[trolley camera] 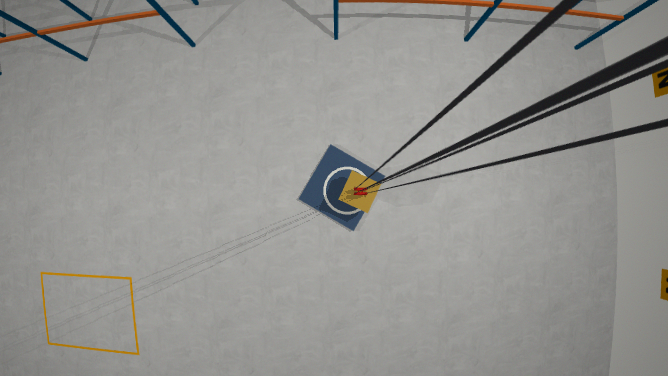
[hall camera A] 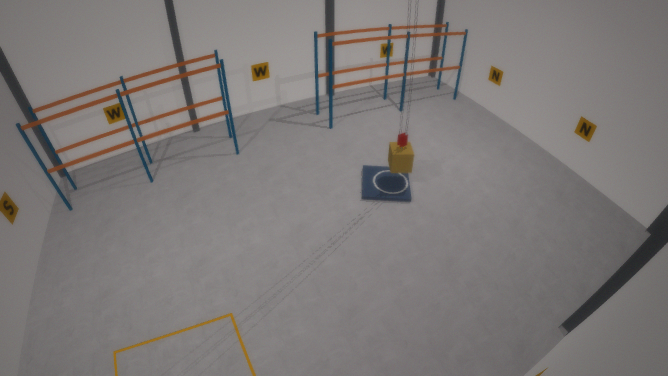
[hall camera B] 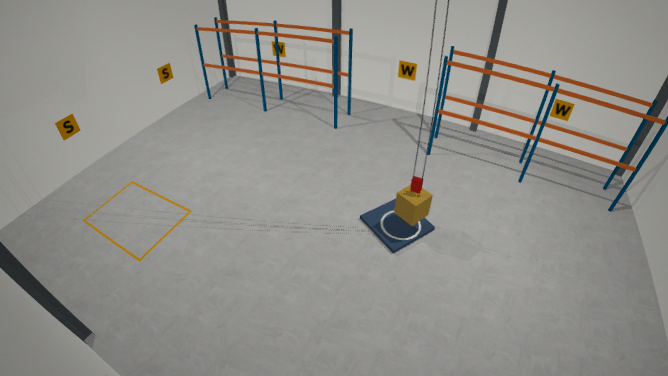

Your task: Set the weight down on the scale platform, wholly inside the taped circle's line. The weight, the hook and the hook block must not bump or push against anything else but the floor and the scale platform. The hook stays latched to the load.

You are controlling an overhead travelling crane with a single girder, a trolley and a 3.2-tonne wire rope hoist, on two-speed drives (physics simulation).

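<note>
The yellow cube-shaped weight (hall camera A: pixel 401 160) (hall camera B: pixel 413 207) (trolley camera: pixel 369 201) hangs level below the red hook block (hall camera A: pixel 402 139) (hall camera B: pixel 416 184) (trolley camera: pixel 360 191). My gripper, the hook (hall camera A: pixel 402 147) (hall camera B: pixel 415 192), is small and partly hidden between them, latched to the weight. The dark blue scale platform (hall camera A: pixel 370 193) (hall camera B: pixel 393 245) (trolley camera: pixel 325 160) lies on the floor below, with the weight raised above it. In the trolley view, the weight overlaps the right part of the white taped circle (trolley camera: pixel 325 190) and reaches past its line to the platform's right edge. A shadow falls inside the circle's left part.
Blue and orange racks stand along the W wall, one at the left (hall camera A: pixel 135 136) (hall camera B: pixel 335 107) and one at the right (hall camera A: pixel 330 110) (hall camera B: pixel 530 156) in both hall views. A yellow floor outline (hall camera A: pixel 173 333) (hall camera B: pixel 161 197) (trolley camera: pixel 86 275) lies away from the platform.
</note>
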